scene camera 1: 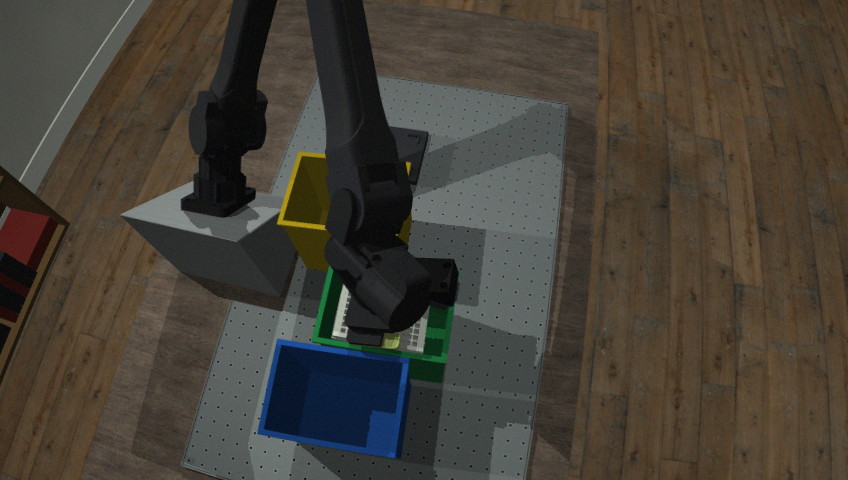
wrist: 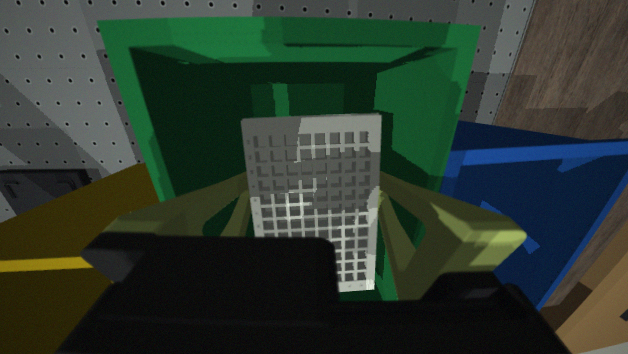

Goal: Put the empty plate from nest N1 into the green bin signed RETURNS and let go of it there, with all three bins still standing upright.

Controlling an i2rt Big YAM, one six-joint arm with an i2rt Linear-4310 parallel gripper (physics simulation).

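Frame: origin at the arm's base, x ahead, y left, z up, level; millimetres.
Seen in the pictures: gripper, fingertip midpoint: (wrist: 314,178); arm's base, link origin: (scene camera 1: 219,202).
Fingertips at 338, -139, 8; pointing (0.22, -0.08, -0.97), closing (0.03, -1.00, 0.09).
Offsets run from my fingertips to a thing's top centre, as dx, dy, dz. "*": to the spot under its first point. Level surfaces: height alone.
The white plate @[-21, -1, +31] (scene camera 1: 339,320) (wrist: 315,175) has a grid of square wells, which look empty. My gripper (scene camera 1: 385,325) (wrist: 314,178) is shut on it, with the yellow-green fingers on its two long sides. The plate is over the mouth of the green bin @[-14, +6, +45] (scene camera 1: 439,358) (wrist: 200,37) and lies within the rim's outline in both views; how far it is above or below the rim is hard to tell. The green bin stands upright between the yellow bin @[-115, +166, +45] (scene camera 1: 306,225) (wrist: 45,264) and the blue bin @[-54, -128, +45] (scene camera 1: 333,349) (wrist: 530,152), which also stand upright. The RETURNS sign does not show.
A dark flat piece @[* -69, +391, -123] (scene camera 1: 411,142) (wrist: 40,192) lies on the perforated grey board @[dz -135] (scene camera 1: 505,178) (wrist: 55,105) beyond the yellow bin. The arm's base stands on a grey block (scene camera 1: 208,255). A bookshelf (scene camera 1: 44,261) stands at the left edge. The blue bin is close beside the green one.
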